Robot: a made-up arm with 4 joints.
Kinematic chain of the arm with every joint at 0, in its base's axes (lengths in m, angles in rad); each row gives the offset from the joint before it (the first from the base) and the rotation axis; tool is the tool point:
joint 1: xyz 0 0 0.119 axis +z
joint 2: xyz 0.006 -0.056 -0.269 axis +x
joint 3: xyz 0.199 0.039 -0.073 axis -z
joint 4: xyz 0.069 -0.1 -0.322 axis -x
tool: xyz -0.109 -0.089 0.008
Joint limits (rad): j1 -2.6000..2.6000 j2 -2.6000..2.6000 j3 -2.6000..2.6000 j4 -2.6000..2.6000
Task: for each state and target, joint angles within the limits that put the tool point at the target. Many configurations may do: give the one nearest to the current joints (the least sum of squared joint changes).
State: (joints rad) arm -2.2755 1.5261 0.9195 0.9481
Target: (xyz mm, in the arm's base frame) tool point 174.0 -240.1 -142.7
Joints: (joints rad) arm -2.3084 1.7695 0.7343 0.5610
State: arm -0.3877 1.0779 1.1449 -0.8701
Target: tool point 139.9 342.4 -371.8
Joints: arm -0.2221 1.0408 1.1693 -1.2038
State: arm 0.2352 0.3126 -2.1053 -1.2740
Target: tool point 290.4 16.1 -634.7
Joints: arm 0.0640 -0.0347 -2.3734 -1.8618
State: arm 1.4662 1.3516 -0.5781 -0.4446
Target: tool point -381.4 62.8 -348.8
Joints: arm 1.9160 1.4545 -0.1224 -0.3045
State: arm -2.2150 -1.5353 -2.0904 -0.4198
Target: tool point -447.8 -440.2 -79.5
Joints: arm -1.4507 -1.8798 -1.9500 -0.6414
